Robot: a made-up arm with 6 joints.
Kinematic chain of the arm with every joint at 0, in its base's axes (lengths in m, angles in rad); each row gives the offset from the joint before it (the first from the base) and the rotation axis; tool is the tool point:
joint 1: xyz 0 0 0.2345 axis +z
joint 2: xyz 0 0 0 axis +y
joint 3: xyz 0 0 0.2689 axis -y
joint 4: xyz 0 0 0 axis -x
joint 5: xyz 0.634 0 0 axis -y
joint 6: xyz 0 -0.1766 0 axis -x
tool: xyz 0 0 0
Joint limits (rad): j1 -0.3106..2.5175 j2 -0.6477..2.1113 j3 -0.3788..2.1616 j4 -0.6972..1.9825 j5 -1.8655..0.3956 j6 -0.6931..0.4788
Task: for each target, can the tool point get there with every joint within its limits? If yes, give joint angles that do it. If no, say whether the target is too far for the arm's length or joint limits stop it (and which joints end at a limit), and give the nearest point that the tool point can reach.
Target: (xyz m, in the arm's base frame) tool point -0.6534 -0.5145 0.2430
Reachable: no: joint limits stop it (at a limit: joint 2, joint 3) | nearest point -0.6436 -0.5068 0.4888 | short by 0.246 m
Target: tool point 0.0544 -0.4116 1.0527
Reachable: yes | joints 1.7431 -0.2449 1.6157 1.6668 -1.4281 -0.4235
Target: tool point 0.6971 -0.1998 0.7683
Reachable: yes | joints -0.0568 1.2603 1.9284 0.4385 -1.5627 0.2617
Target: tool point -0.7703 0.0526 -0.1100
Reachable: no: joint limits stop it (at a limit: joint 1, joint 4) | nearest point -0.5735 0.3259 -0.1100 | short by 0.337 m
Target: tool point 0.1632 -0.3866 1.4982
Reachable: no: too far | nearest point 0.1136 -0.2692 1.1143 | short by 0.405 m
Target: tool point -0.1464 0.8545 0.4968
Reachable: yes | joints 1.7594 1.6145 1.7736 1.4777 -1.1661 -0.4521
